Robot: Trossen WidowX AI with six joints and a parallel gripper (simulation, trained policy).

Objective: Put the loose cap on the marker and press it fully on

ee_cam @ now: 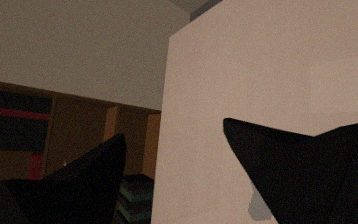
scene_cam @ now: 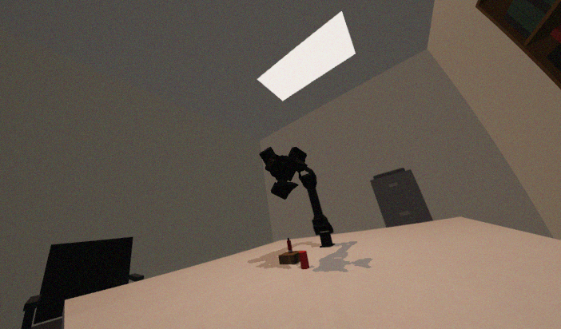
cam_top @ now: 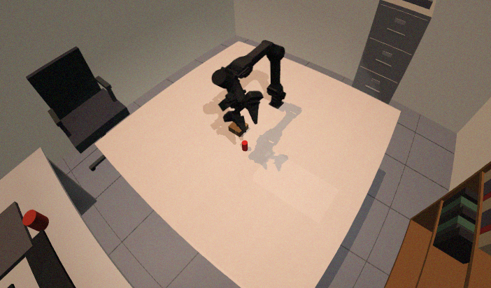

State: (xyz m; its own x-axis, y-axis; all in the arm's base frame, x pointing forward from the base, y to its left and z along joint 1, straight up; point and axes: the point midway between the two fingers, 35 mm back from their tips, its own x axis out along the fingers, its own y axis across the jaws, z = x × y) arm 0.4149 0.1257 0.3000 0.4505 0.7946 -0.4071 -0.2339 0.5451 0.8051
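The red cap lies 26 cm below my gripper tip, 10 cm to the right of it and 7 cm behind it. The rest, counted from my gripper tip: tan holder block: 27 cm below, 20 cm to the right, 15 cm behind; marker: 22 cm below, 20 cm to the right, 15 cm behind.
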